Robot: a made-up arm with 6 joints.
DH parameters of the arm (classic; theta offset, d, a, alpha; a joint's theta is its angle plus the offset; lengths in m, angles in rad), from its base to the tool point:
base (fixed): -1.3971 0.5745 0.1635 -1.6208
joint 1: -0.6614 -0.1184 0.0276 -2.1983
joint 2: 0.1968 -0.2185 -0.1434 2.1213
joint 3: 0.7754 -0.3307 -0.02 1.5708
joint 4: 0 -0.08 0 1.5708
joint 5: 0 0.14 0.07 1.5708
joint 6: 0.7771 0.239 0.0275 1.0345
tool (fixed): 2.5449 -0.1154 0 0
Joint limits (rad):
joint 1: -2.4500..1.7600
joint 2: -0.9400..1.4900
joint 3: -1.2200..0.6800
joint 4: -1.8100..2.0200
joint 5: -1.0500..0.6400
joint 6: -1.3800..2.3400
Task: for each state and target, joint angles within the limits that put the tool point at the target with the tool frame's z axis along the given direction. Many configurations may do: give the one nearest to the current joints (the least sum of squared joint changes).
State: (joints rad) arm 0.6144 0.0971 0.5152 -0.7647 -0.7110 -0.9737
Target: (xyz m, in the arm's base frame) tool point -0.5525 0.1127 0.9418 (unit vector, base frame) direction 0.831 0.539 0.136
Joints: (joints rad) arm 0.7401 -0.1924 0.6800 -0.0993 -0.8714 -0.7067
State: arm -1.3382 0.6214 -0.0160 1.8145 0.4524 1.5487
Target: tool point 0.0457 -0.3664 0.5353 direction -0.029 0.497 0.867
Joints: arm -1.2471 1.0718 -0.3426 1.8545 0.5941 1.7705
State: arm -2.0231 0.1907 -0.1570 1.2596 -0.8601 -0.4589
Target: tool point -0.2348 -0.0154 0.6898 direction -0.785 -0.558 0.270
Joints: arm -2.1888 -0.5749 -1.0402 2.0189 -0.8193 -0.7944
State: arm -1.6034 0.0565 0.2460 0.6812 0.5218 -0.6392
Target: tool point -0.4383 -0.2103 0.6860 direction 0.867 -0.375 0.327
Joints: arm -2.4500 -0.3683 -0.4436 0.7083 0.1526 -0.3947
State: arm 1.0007 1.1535 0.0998 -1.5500 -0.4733 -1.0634
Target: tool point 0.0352 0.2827 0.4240 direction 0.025 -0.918 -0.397
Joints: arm 0.6689 0.6478 -0.3143 -1.4074 -0.9907 -0.5582
